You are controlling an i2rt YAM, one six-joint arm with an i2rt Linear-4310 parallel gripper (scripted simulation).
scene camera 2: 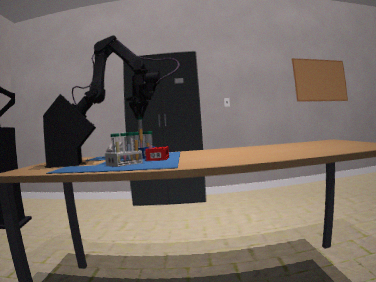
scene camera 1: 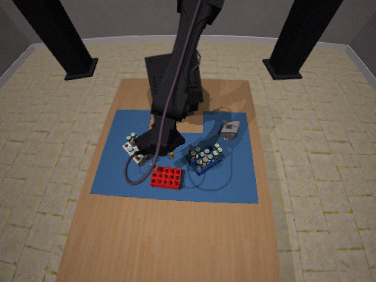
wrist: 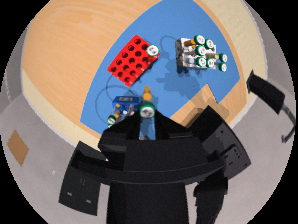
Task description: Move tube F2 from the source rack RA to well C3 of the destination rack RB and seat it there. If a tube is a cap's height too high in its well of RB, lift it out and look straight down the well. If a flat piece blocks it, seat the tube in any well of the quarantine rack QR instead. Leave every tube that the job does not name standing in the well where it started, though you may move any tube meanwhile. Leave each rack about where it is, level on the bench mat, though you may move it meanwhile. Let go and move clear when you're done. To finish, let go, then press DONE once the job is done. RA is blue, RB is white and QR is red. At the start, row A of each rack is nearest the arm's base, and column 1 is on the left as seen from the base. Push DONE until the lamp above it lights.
Observation:
In view: my gripper (wrist: 147, 113) and a red rack QR (wrist: 137, 48).

